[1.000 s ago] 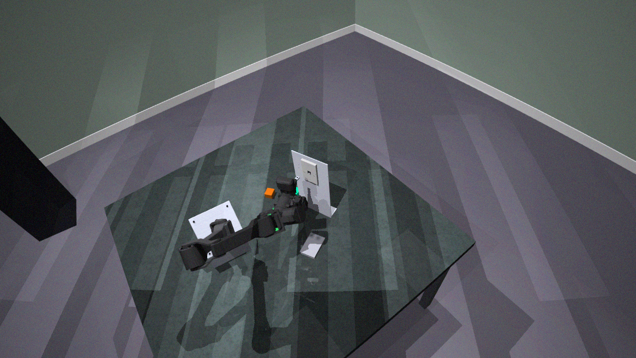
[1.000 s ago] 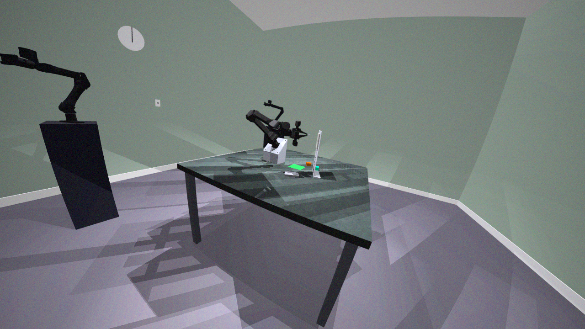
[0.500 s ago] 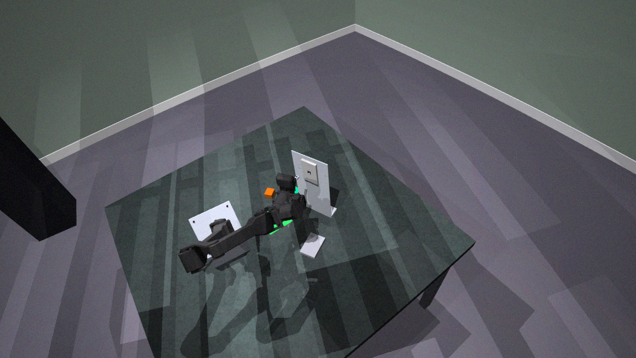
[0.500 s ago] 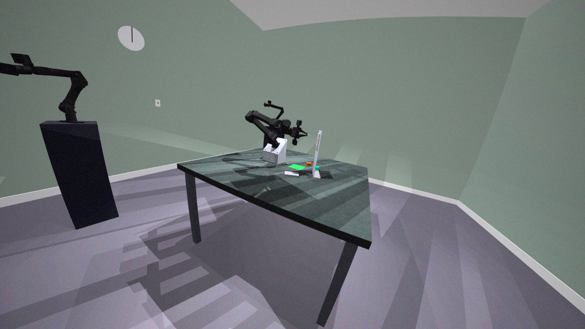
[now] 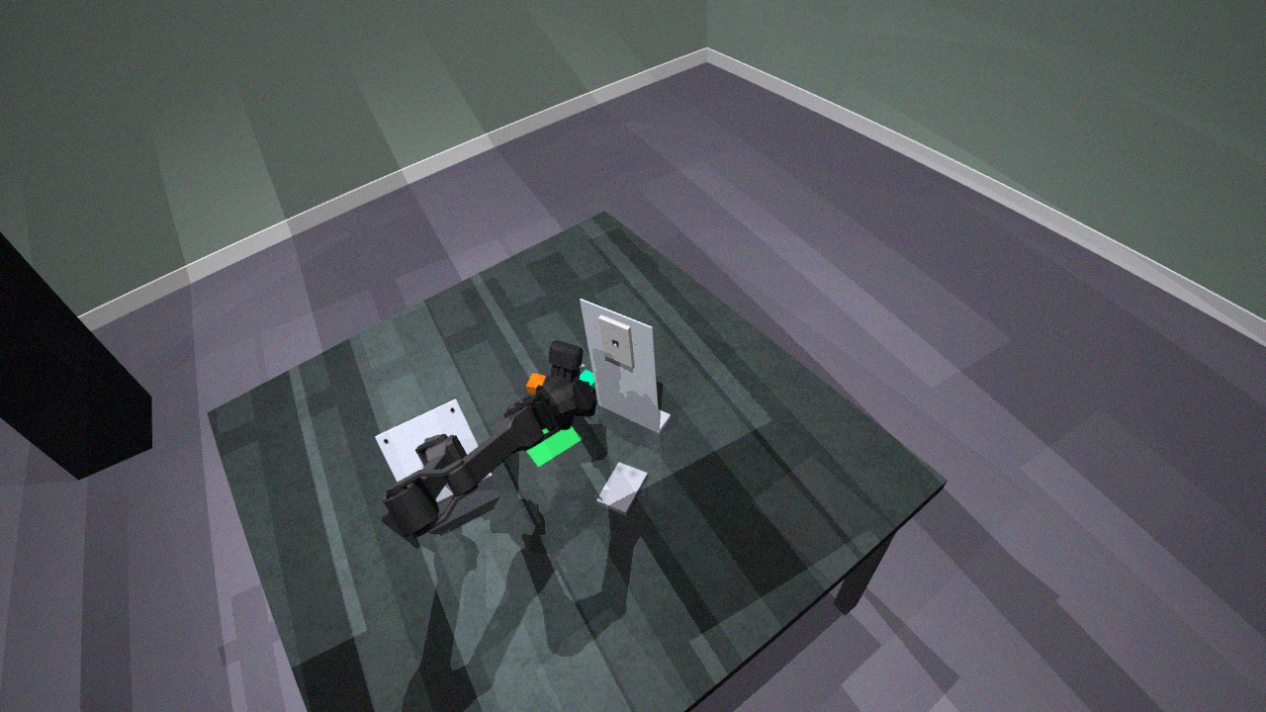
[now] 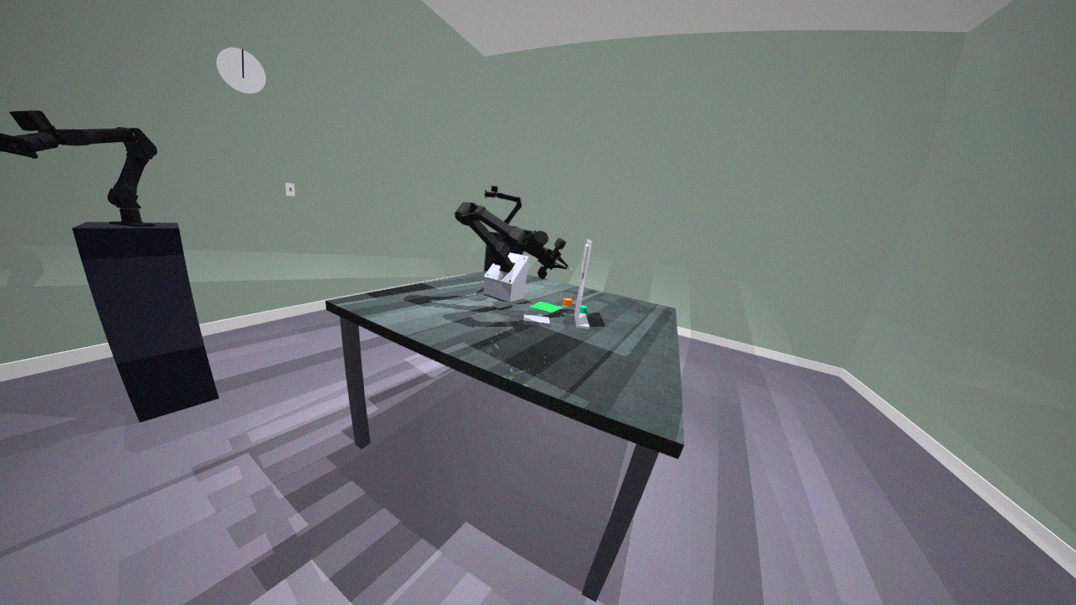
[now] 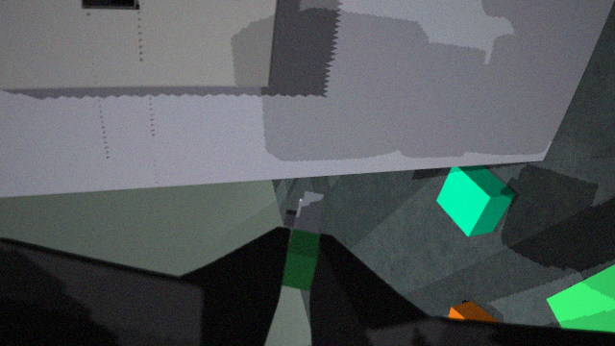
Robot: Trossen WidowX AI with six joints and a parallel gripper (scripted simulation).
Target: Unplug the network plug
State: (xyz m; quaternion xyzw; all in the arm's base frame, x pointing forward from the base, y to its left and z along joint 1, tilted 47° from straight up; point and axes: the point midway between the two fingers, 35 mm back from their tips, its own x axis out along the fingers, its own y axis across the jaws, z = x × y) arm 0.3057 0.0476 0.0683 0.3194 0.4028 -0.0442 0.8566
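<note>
The green marked square is 22 cm below my gripper tip, 10 cm behind it and 3 cm to the left of it. From my gripper tip the other things lie so: teal block (20 cm below, 12 cm to the left, 5 cm ahead); then network plug (right at my gripper tip); then upright socket panel (10 cm ahead, 6 cm below, 2 cm to the right).
</note>
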